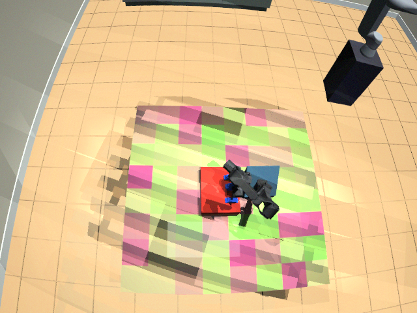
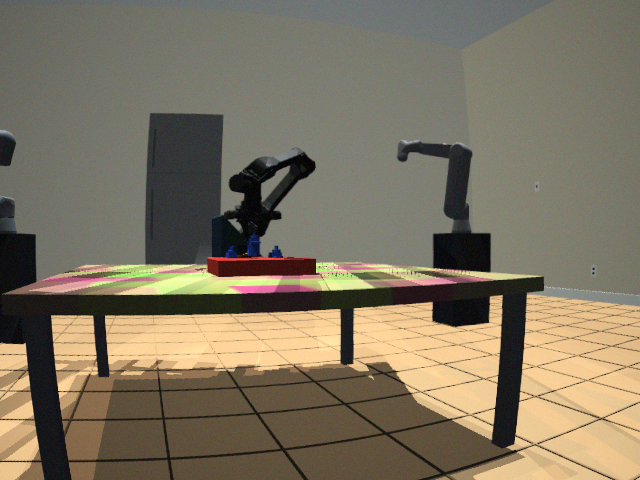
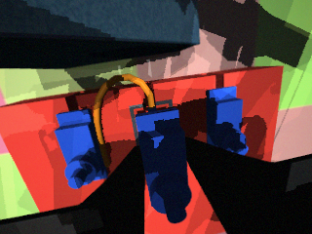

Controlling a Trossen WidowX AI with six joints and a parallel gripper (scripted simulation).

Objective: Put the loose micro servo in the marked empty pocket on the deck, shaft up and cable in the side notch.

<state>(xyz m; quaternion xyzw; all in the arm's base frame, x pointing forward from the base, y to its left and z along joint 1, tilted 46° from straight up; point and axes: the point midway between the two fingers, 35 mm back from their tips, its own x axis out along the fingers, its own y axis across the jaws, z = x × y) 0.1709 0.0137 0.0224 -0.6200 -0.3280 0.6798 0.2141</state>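
Right now my gripper tip is 120 mm short of the red deck, 10 mm to the right of it and 80 mm above it.
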